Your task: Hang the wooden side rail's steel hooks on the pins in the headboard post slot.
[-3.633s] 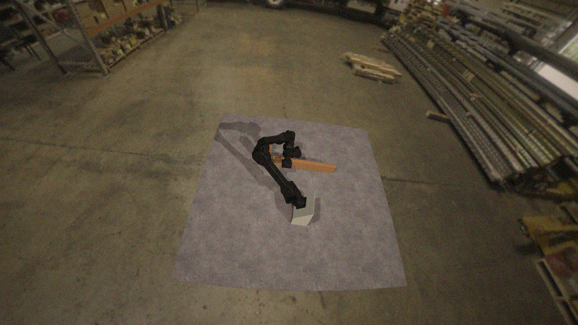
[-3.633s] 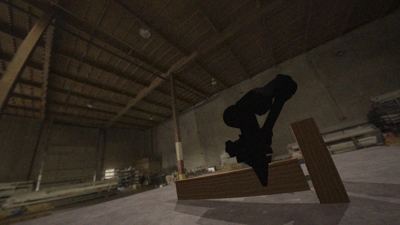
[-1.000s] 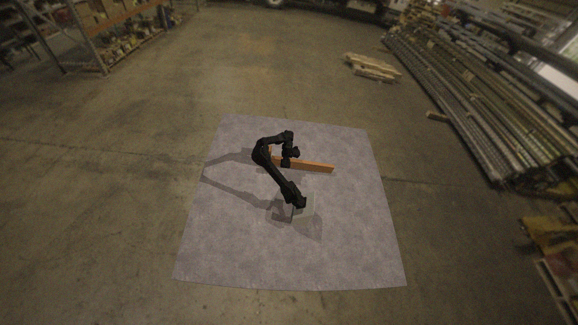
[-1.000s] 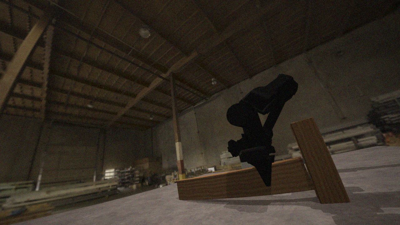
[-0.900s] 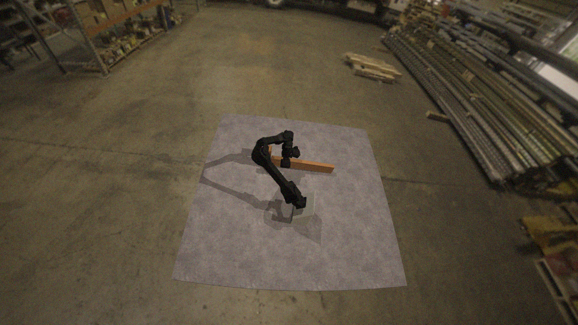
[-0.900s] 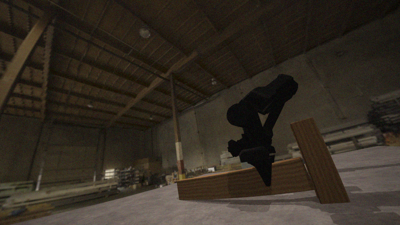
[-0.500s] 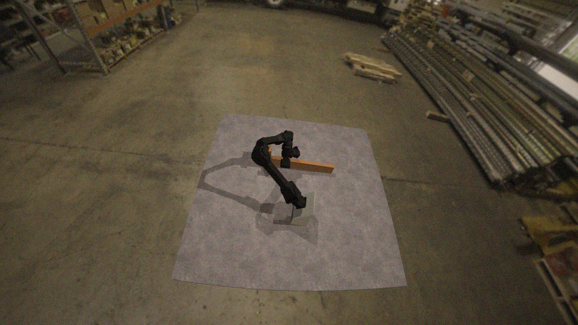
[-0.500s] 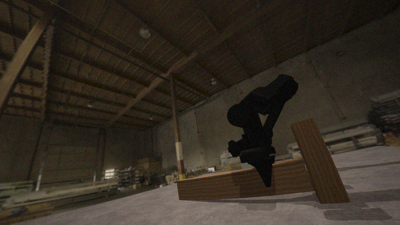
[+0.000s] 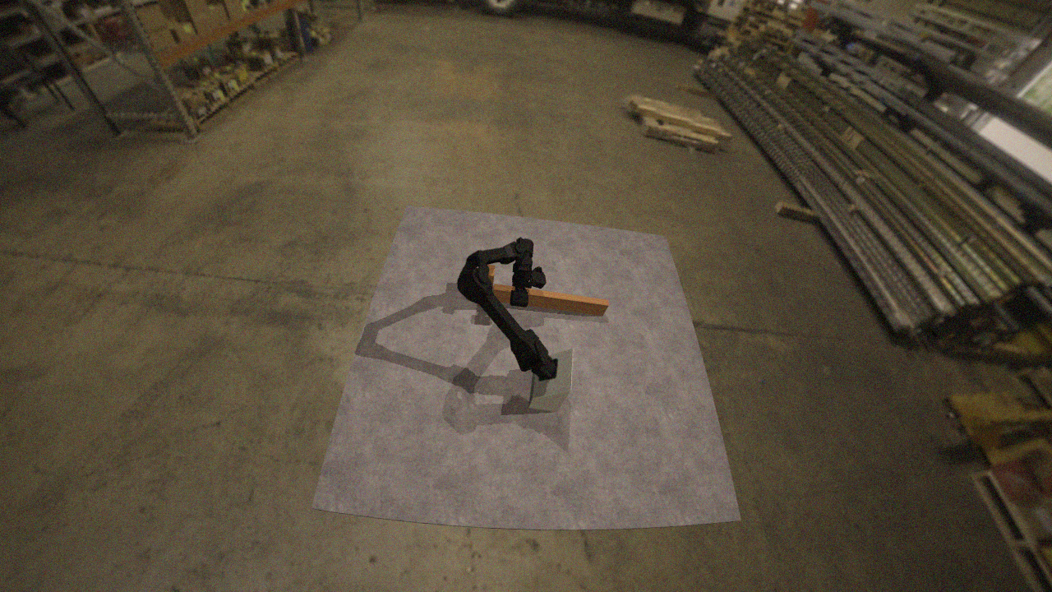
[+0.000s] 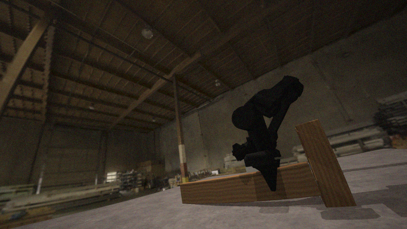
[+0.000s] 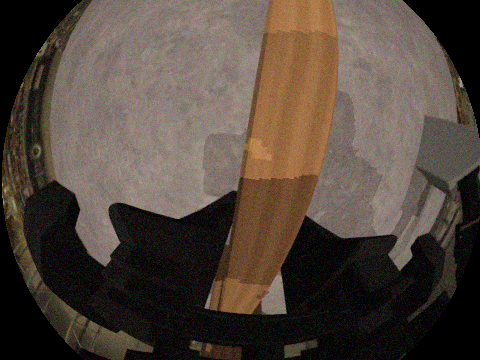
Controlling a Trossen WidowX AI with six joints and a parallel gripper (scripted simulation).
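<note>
Right now my gripper tip is 12 cm to the right of the headboard post, 5 cm below it and 1 cm past it.
</note>
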